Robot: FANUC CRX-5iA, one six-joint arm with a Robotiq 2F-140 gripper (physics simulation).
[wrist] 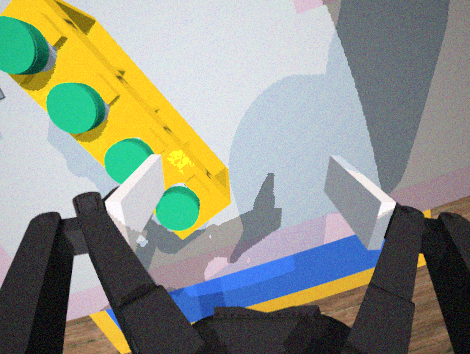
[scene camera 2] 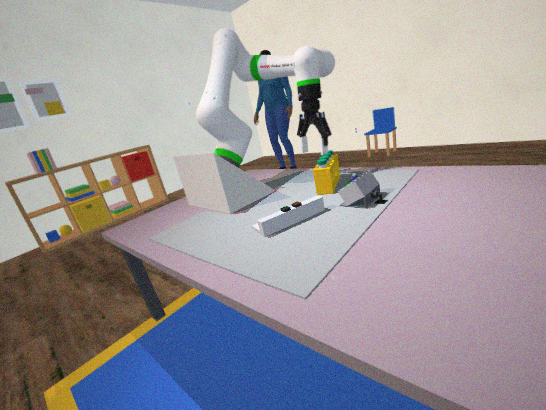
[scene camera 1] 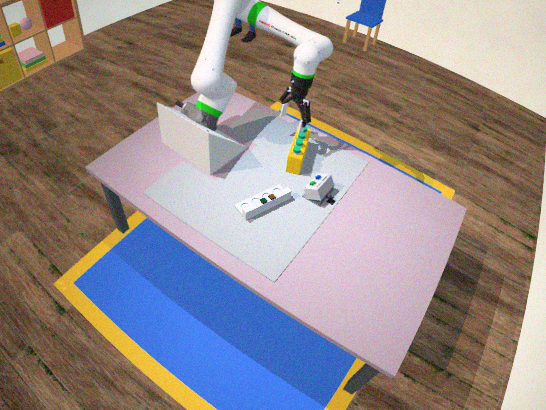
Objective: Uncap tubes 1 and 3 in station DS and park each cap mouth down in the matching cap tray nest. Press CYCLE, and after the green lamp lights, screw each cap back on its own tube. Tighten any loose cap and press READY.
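Places are measured from the arm's base along level axes (x back, y right, z up), in millimetres.
Where they show: gripper, fingertip midpoint: (wrist: 245, 173) (scene camera 2: 314, 153) (scene camera 1: 291, 123); arm's base, link origin: (scene camera 1: 201, 123).
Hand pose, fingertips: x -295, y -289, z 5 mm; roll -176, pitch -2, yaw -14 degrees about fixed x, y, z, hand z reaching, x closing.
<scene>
Each offset is from my fingertips to the top centre of the thing. "pt": to the spot under its first point. Level surfaces: height alone.
The yellow station @(dx -94, dy +53, dz -15 mm) (scene camera 1: 295, 165) (scene camera 2: 324, 182) (wrist: 70, 65) holds a row of tubes with green caps on. In the wrist view, the end cap @(dx -60, dy -18, dz +3 mm) (wrist: 177, 208) shows right of the left finger, and the neighbouring cap @(dx -83, dy +29, dz +3 mm) (wrist: 126, 160) is partly covered by that finger. Further along are another cap @(dx -105, dy +76, dz +3 mm) (wrist: 75, 107) and one cut by the view's edge @(pt dx -122, dy +121, dz +3 mm) (wrist: 17, 46). My gripper (scene camera 1: 294, 117) (scene camera 2: 315, 145) (wrist: 245, 173) is wide open and empty, above the station's far end. The white cap tray @(dx -162, dy +369, dz -64 mm) (scene camera 1: 270, 205) (scene camera 2: 295, 218) shows no green caps in its nests. The button box @(dx -295, dy +170, dz -34 mm) (scene camera 1: 320, 190) (scene camera 2: 357, 191) has a green and a blue button.
Two small blocks, dark green @(pt dx -185, dy +398, dz -64 mm) (scene camera 1: 263, 200) (scene camera 2: 285, 209) and brown @(pt dx -197, dy +357, dz -64 mm) (scene camera 1: 272, 196) (scene camera 2: 296, 204), sit at the tray's middle. A pale angled panel (scene camera 1: 185, 145) (scene camera 2: 205, 185) stands by the arm's base. A grey mat @(dz -118 mm) (scene camera 1: 260, 245) (scene camera 2: 280, 265) lies under the station, tray and box.
</scene>
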